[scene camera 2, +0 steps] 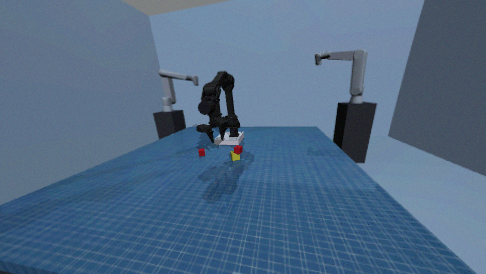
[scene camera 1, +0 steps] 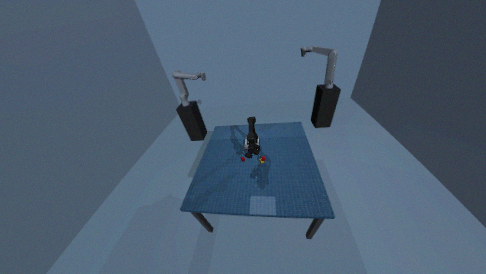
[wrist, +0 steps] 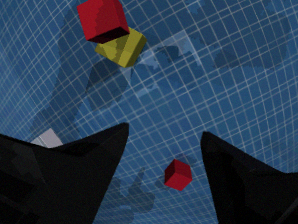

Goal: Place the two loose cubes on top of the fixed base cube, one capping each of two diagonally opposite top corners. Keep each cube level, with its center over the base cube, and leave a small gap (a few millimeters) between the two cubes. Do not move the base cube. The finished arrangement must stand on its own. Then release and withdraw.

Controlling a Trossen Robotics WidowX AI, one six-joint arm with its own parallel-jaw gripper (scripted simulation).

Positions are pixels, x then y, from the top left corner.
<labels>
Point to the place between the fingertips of the gripper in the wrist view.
165, 133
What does the gripper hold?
Nothing.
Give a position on a yellow base cube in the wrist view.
124, 51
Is the gripper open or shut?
Open.
</labels>
